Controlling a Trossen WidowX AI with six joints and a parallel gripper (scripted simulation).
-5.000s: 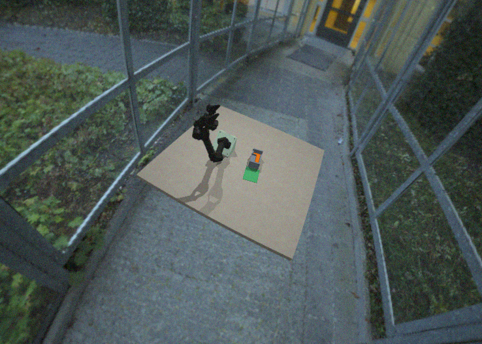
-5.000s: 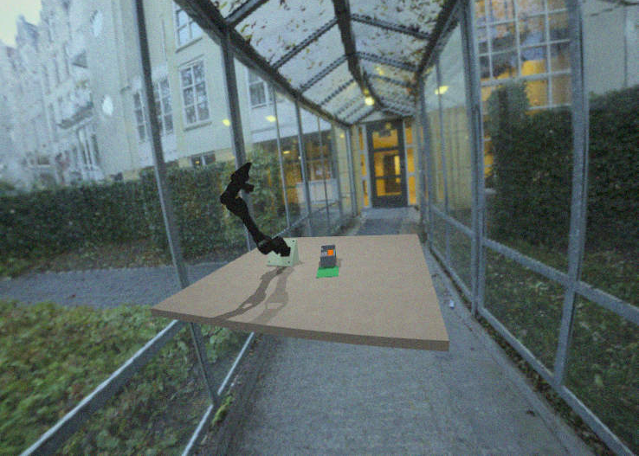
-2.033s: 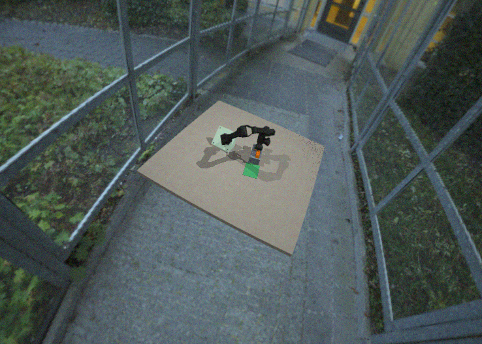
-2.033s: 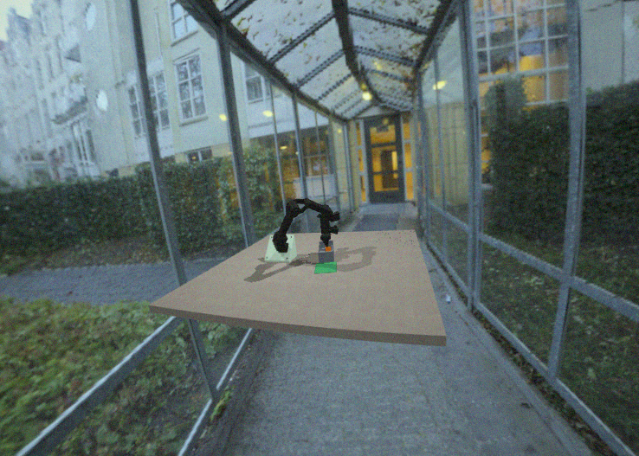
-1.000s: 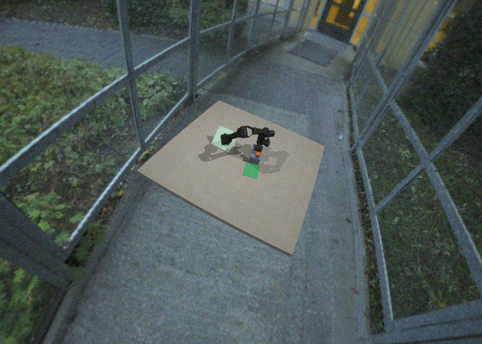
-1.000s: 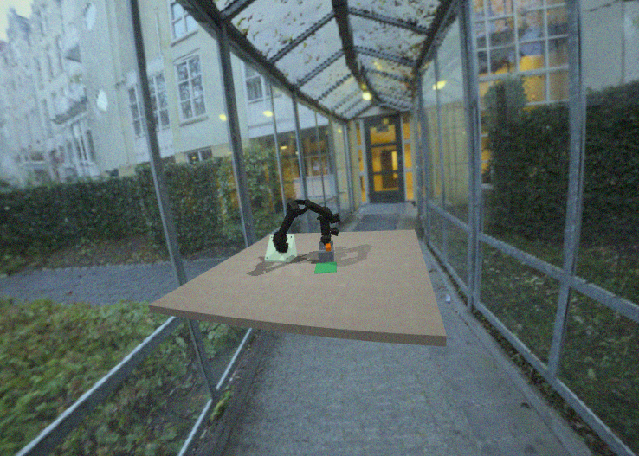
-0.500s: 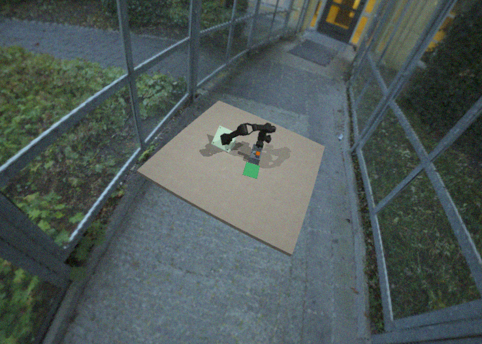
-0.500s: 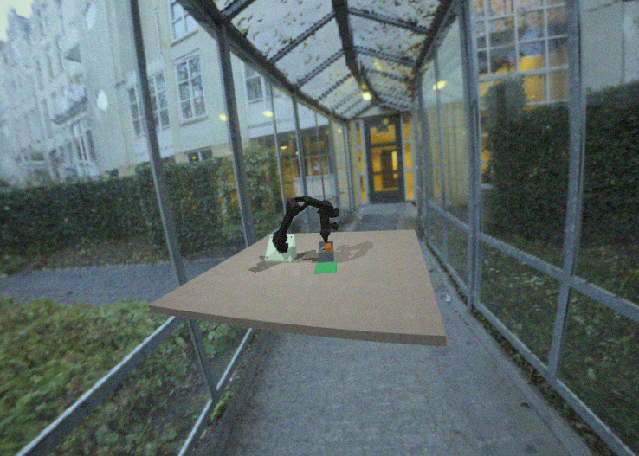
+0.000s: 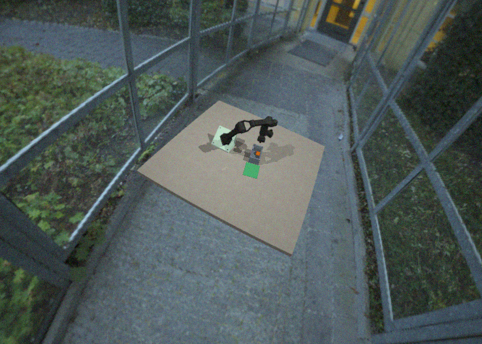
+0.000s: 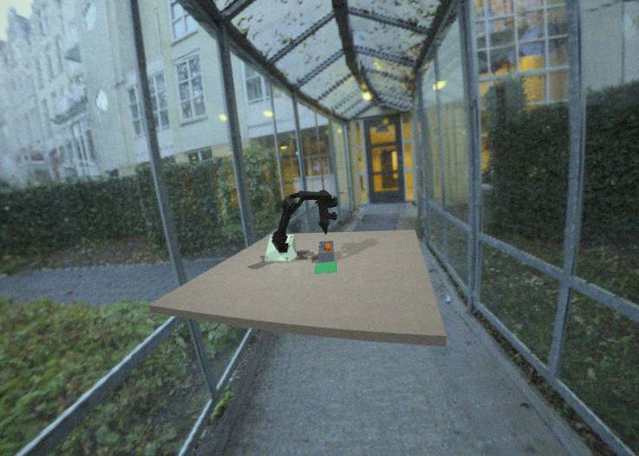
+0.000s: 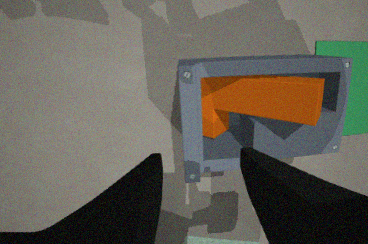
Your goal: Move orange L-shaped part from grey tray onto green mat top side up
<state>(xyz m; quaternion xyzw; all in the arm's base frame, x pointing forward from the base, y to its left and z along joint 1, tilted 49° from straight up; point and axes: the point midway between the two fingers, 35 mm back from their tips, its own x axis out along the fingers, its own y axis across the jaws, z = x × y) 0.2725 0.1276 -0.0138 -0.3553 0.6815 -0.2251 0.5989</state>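
The orange l-shaped part lies 40 mm to the right of my gripper tip and 100 mm below it. Round my gripper tip: green mat (40 mm ahead, 220 mm to the right, 160 mm below).
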